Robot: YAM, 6 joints.
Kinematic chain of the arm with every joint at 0, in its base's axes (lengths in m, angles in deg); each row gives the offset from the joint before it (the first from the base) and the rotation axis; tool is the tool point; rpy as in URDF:
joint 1: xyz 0 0 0.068 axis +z
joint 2: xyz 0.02 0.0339 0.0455 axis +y
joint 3: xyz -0.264 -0.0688 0 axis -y
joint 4: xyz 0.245 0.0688 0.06 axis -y
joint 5: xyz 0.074 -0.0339 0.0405 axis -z
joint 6: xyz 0.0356 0 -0.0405 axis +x
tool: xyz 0 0 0 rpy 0 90 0
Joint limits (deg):
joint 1: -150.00..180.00
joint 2: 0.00..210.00
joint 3: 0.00..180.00
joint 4: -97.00..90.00
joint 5: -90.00..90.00
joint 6: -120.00..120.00
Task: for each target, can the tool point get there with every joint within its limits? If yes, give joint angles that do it. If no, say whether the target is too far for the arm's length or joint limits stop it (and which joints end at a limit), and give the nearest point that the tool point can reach.
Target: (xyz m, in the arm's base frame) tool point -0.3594 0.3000 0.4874
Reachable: yes | joints 136.89 133.57 140.62 65.26 -48.43 -0.44
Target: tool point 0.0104 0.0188 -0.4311
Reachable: no: joint limits stop it (at a limit: joint 2) | nearest point 0.0359 0.0649 -0.3355 | short by 0.109 m
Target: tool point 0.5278 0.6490 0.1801
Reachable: no: too far | nearest point 0.4062 0.4995 0.1644 | short by 0.193 m
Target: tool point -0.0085 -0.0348 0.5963
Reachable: yes | joints -30.51 56.12 119.60 -51.32 74.17 -34.03
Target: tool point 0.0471 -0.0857 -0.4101
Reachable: no: joint limits stop it (at a limit: joint 2) | nearest point 0.0571 -0.1039 -0.3562 | short by 0.058 m
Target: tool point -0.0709 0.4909 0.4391
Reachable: yes | joints -81.58 23.05 158.84 -15.28 -2.80 -44.13
